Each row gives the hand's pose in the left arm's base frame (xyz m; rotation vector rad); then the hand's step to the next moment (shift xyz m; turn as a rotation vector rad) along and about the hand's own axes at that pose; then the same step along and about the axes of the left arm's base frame.
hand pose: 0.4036 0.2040 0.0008 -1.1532 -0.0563 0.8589
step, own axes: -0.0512 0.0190 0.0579 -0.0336 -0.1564 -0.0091
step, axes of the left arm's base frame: -0.0723 0.0157 0.0293 0.0693 -0.0486 0.1361
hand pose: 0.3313 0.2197 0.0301 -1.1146 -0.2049 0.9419
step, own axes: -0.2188 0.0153 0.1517 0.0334 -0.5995 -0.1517
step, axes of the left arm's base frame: -0.2298 -0.0562 0.1232 0.4322 -0.1463 0.4188
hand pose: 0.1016 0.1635 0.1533 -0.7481 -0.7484 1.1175
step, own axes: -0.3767 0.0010 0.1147 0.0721 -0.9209 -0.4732
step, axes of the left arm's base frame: -0.1936 -0.3428 0.0070 0.8681 -0.2394 0.5161
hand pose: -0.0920 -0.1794 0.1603 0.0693 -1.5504 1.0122
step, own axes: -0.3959 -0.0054 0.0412 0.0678 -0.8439 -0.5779
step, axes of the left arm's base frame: 0.0805 -0.2208 -0.3213 0.9072 -0.1291 0.4595
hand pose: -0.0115 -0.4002 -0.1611 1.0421 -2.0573 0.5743
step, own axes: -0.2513 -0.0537 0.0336 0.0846 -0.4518 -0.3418
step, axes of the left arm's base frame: 0.1282 0.0693 -0.2143 0.4803 -0.0711 0.3039
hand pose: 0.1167 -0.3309 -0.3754 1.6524 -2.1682 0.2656
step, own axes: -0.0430 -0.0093 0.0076 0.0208 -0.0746 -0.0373
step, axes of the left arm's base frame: 0.0169 0.0322 -0.0258 0.0740 -0.0251 0.0358
